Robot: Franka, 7 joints.
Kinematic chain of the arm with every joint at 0, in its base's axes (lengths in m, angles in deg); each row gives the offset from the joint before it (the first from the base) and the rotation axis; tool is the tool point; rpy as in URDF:
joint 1: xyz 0 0 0.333 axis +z
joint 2: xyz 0 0 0 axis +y
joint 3: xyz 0 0 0.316 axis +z
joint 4: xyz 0.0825 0 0 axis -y
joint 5: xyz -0.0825 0 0.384 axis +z
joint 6: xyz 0 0 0 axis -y
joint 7: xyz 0.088 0 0 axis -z
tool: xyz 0 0 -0.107 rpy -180 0 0
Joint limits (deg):
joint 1: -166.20..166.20
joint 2: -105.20..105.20
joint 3: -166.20..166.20
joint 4: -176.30..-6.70
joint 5: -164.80..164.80
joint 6: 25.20..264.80
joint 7: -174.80..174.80
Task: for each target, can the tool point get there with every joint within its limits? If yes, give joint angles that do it. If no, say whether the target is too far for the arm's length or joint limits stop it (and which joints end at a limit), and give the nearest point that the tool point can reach.
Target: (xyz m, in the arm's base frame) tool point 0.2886 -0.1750 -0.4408
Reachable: no: joint limits stop it (at a limit: joint 2) | nearest point 0.2824 -0.1712 -0.3587 | short by 0.082 m
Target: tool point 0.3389 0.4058 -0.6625
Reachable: no: too far | nearest point 0.2778 0.3327 -0.3391 | short by 0.337 m
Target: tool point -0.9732 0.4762 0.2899
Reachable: no: too far | nearest point -0.7700 0.3768 0.2989 | short by 0.226 m
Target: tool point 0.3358 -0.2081 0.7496
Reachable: yes | joints -105.96 64.09 114.78 -106.73 -91.17 226.56 -14.99
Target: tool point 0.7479 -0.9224 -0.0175
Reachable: no: too far | nearest point 0.5182 -0.6391 0.0901 | short by 0.380 m
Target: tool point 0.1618 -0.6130 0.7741
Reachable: yes | joints -112.92 76.63 137.72 -60.91 -60.90 101.53 134.53
